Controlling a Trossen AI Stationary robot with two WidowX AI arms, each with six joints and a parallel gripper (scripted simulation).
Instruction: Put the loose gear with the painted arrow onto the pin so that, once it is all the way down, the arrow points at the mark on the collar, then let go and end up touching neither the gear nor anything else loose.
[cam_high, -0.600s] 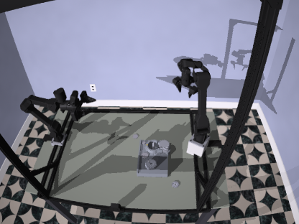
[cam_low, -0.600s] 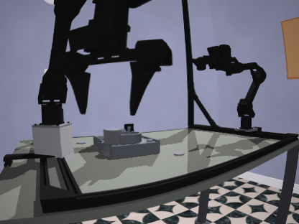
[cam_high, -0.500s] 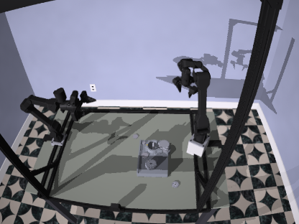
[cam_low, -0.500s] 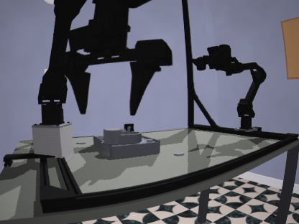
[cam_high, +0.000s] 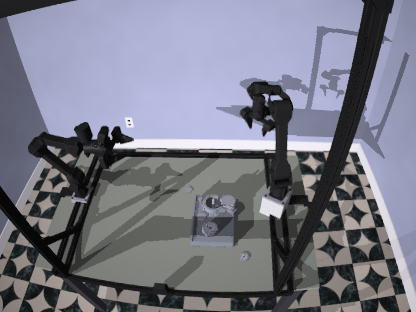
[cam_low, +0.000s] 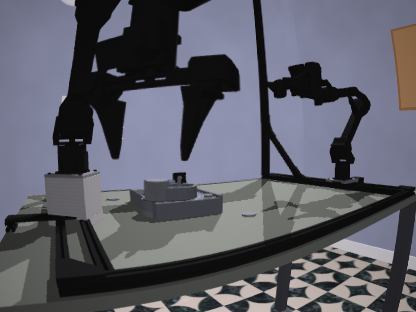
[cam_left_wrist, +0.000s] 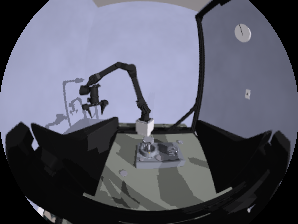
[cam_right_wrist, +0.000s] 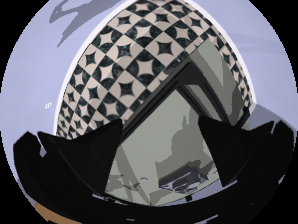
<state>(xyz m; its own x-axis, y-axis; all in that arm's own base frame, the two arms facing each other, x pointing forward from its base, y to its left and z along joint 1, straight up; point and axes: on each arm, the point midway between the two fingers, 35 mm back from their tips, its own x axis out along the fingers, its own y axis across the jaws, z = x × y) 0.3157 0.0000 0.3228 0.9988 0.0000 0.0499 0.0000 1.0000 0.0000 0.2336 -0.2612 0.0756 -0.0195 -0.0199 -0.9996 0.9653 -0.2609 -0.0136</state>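
The light grey toothed gear is 490 mm behind my right hand, 190 mm to the left of it and 130 mm below it.
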